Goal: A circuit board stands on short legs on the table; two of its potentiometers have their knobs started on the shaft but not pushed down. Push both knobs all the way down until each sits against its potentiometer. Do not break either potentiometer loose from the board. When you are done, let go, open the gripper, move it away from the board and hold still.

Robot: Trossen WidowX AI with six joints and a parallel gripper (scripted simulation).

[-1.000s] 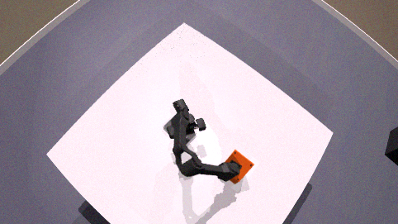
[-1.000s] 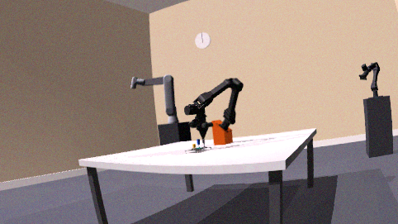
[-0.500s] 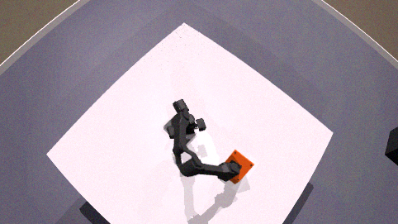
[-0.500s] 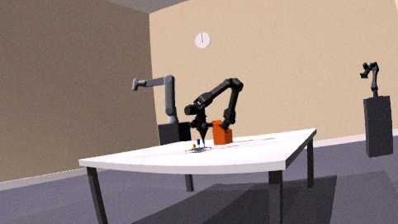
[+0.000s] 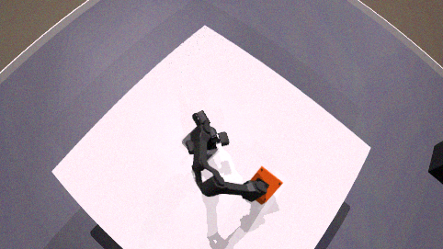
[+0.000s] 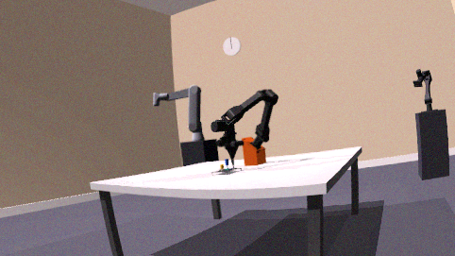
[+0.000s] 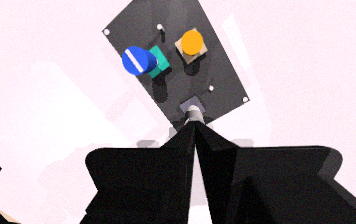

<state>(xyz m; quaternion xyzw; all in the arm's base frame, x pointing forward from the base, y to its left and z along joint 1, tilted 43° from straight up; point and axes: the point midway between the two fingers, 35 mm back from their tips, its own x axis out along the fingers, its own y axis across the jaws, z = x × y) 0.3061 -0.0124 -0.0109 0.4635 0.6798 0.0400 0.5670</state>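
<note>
Right now the blue knob is 70 mm ahead of my gripper tip.
</note>
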